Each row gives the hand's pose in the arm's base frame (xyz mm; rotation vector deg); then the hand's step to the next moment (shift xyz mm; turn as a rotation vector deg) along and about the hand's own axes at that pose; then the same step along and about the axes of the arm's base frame.
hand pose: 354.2 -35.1 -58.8 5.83 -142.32 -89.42
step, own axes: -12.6 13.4 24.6 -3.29 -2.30 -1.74
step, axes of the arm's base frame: 7.8 29.7 0.0 3.46 -2.00 -1.78
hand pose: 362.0 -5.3 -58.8 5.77 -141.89 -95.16
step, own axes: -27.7 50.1 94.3 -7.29 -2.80 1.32
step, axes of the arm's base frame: 13.0 109.2 8.6 6.87 1.18 -3.76
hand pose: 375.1 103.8 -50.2 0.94 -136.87 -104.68
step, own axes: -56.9 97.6 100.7 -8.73 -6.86 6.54
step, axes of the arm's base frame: 52.1 127.7 62.4 7.41 5.24 -9.14
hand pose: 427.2 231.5 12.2 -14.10 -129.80 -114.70
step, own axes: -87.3 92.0 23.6 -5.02 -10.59 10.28
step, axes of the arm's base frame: 103.9 30.0 70.3 3.16 8.69 -12.55
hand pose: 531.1 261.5 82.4 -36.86 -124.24 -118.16
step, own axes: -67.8 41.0 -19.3 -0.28 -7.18 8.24
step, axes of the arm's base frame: 71.7 -35.0 17.1 -0.41 7.89 -7.56
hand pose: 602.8 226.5 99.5 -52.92 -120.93 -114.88
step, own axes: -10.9 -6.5 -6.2 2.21 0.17 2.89
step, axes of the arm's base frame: 3.7 -9.4 -9.8 -0.75 3.48 0.77
